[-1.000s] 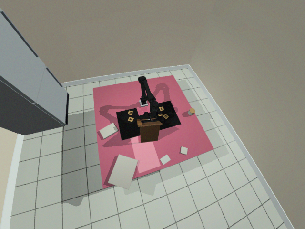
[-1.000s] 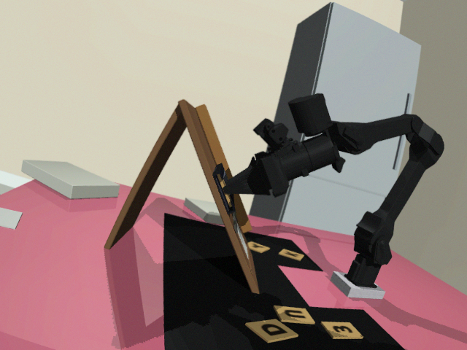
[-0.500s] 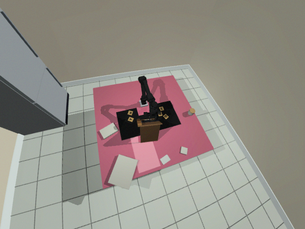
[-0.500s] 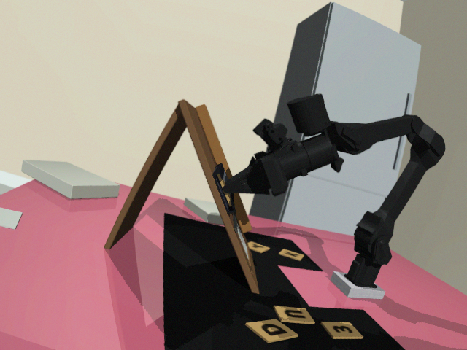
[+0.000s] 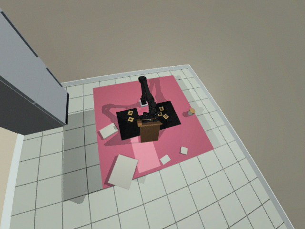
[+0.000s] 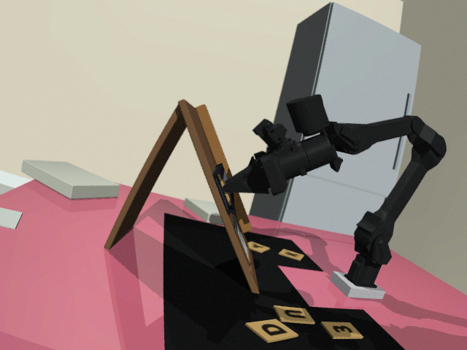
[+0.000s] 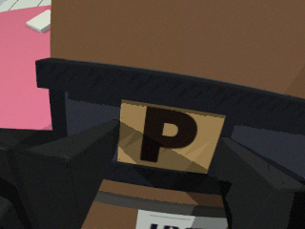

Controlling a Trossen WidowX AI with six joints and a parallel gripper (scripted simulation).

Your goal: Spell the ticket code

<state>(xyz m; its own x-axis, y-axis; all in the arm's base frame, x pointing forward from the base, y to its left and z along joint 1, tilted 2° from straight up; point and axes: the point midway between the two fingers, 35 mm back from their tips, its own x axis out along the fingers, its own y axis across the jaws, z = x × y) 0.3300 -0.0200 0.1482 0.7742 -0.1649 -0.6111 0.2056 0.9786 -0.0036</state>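
Right now the white ticket is 60 mm behind my gripper tip, 20 mm to the right of it and 90 mm below it. From my gripper tip the other things lie so: black mat (150 mm behind, 20 mm to the left, 160 mm below).
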